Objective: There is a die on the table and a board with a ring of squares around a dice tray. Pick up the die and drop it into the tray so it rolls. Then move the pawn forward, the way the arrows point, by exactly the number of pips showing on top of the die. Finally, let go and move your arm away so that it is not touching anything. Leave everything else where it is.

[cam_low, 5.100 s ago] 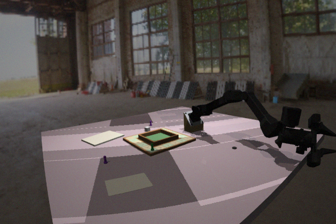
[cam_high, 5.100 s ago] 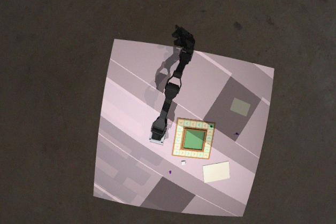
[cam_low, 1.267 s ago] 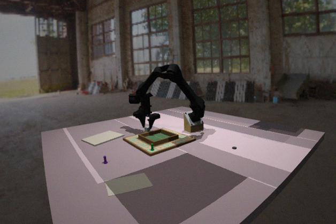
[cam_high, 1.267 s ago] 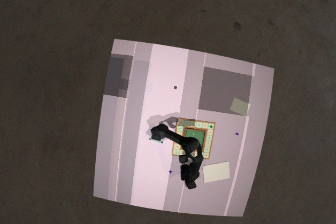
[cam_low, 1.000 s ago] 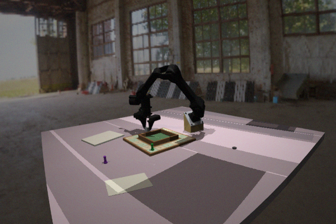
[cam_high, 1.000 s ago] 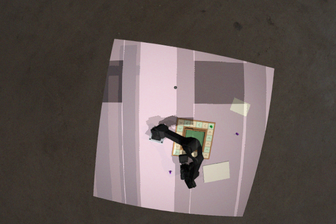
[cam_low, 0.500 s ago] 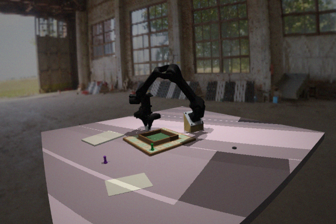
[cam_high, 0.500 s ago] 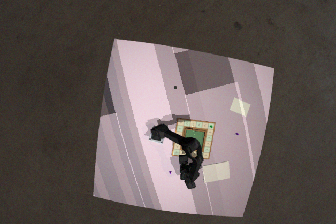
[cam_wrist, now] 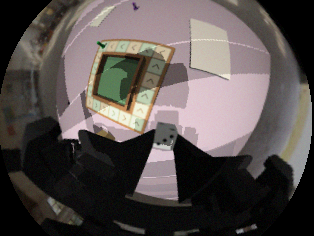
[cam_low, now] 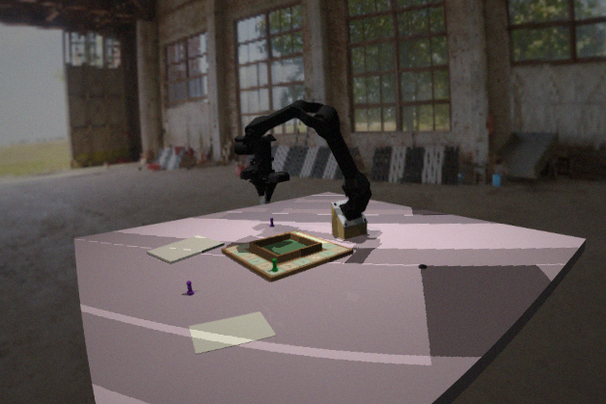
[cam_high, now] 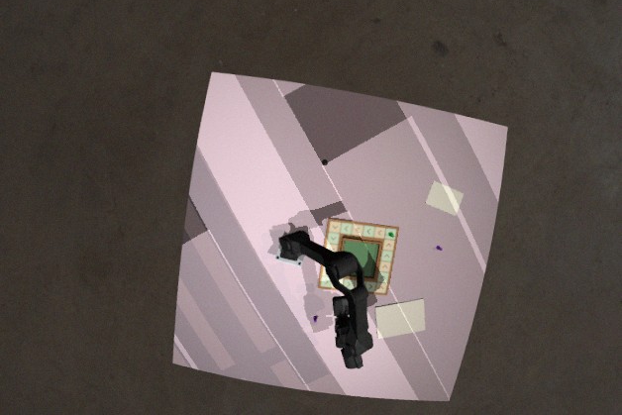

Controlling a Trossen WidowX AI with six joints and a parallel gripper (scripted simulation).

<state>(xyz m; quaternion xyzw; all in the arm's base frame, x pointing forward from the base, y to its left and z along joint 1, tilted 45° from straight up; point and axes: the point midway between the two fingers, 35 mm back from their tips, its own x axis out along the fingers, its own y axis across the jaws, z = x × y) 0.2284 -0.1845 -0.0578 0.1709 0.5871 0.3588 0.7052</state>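
My gripper tip is now 31 cm to the right of the green pawn, 14 cm short of it and 10 cm above it. From my gripper tip the other things lie so: white die right at my gripper tip; then black dot 53 cm to the left, 18 cm behind, 13 cm below; then green dice tray 19 cm to the left, 12 cm below, 4 cm ahead.
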